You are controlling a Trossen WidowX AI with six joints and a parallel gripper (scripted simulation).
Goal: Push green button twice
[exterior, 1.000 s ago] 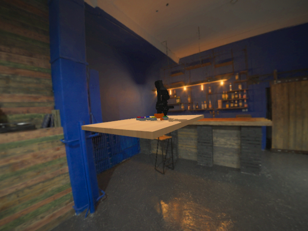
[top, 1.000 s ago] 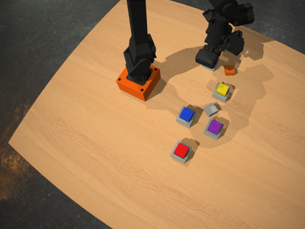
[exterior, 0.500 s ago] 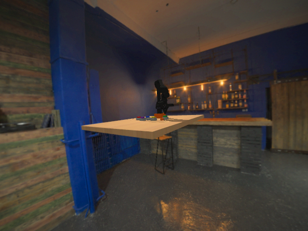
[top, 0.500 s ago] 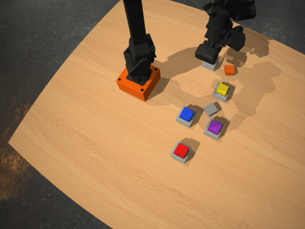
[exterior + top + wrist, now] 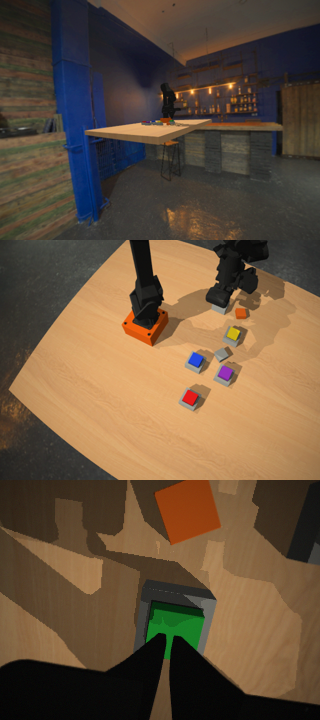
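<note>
Now: gripper tip 30 mm above the green button. Round my gripper tip: orange block 70 mm ahead, 40 mm below; then grey block 170 mm to the right, 60 mm ahead, 40 mm below; then yellow button 100 mm to the right, 70 mm ahead, 20 mm below.
</note>
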